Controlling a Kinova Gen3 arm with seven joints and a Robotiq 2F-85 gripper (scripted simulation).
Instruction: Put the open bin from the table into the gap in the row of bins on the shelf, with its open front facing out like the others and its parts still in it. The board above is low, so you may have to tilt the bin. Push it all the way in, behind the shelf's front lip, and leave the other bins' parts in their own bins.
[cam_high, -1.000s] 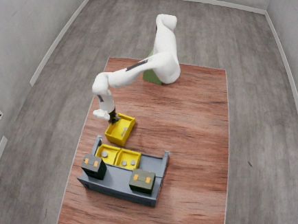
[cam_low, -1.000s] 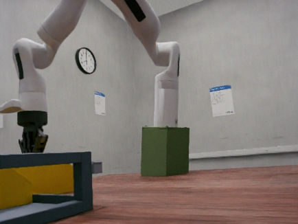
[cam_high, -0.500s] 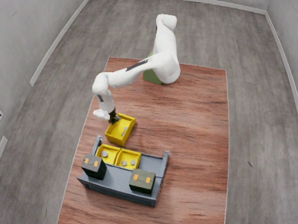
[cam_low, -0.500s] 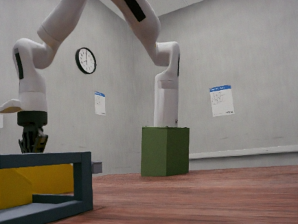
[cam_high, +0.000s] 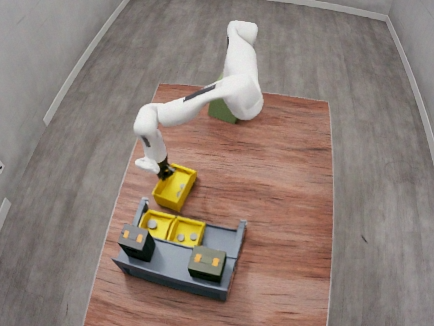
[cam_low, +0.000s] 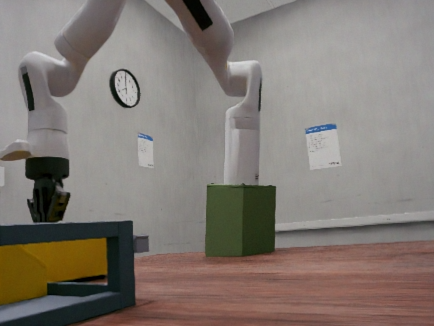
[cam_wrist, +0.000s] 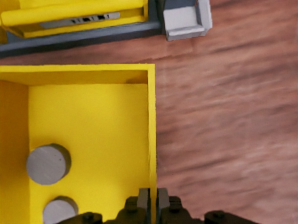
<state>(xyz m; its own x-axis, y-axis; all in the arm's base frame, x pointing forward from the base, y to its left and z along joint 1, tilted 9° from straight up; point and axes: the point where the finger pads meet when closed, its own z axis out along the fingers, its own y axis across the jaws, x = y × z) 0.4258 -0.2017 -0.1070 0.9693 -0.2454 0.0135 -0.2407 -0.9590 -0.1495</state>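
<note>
My gripper is now 4 cm short of the grey disc part, 7 cm to the right of it and 6 cm above it. The rest, counted from my hand: grey shelf (26 cm ahead, 12 cm to the left, 1 cm below).
</note>
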